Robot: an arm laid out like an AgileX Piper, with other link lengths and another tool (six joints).
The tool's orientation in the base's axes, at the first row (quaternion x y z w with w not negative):
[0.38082 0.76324 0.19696 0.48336]
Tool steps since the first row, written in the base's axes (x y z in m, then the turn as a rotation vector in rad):
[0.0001 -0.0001 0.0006 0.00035 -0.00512 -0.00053]
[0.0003 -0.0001 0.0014 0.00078 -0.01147 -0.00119]
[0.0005 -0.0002 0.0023 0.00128 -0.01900 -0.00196]
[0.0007 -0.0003 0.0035 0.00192 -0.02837 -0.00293]
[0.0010 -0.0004 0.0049 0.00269 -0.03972 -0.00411]
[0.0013 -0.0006 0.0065 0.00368 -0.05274 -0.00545]
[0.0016 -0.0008 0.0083 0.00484 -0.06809 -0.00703]
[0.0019 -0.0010 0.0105 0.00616 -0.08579 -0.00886]
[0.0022 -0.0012 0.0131 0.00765 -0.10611 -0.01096]
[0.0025 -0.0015 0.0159 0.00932 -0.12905 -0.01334]
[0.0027 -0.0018 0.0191 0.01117 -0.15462 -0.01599]
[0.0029 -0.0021 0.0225 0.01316 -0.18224 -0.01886]
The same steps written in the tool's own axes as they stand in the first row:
[-0.0005 0.0004 -0.0002 -0.00372 -0.00346 0.00090]
[-0.0010 0.0010 -0.0004 -0.00834 -0.00774 0.00201]
[-0.0016 0.0016 -0.0006 -0.01382 -0.01283 0.00331]
[-0.0025 0.0024 -0.0010 -0.02064 -0.01915 0.00495]
[-0.0034 0.0034 -0.0013 -0.02889 -0.02681 0.00694]
[-0.0046 0.0045 -0.0018 -0.03839 -0.03556 0.00931]
[-0.0059 0.0057 -0.0023 -0.04959 -0.04587 0.01209]
[-0.0074 0.0071 -0.0030 -0.06249 -0.05777 0.01529]
[-0.0092 0.0089 -0.0039 -0.07730 -0.07144 0.01894]
[-0.0111 0.0107 -0.0049 -0.09401 -0.08688 0.02306]
[-0.0133 0.0127 -0.0062 -0.11264 -0.10410 0.02763]
[-0.0156 0.0149 -0.0075 -0.13275 -0.12271 0.03257]

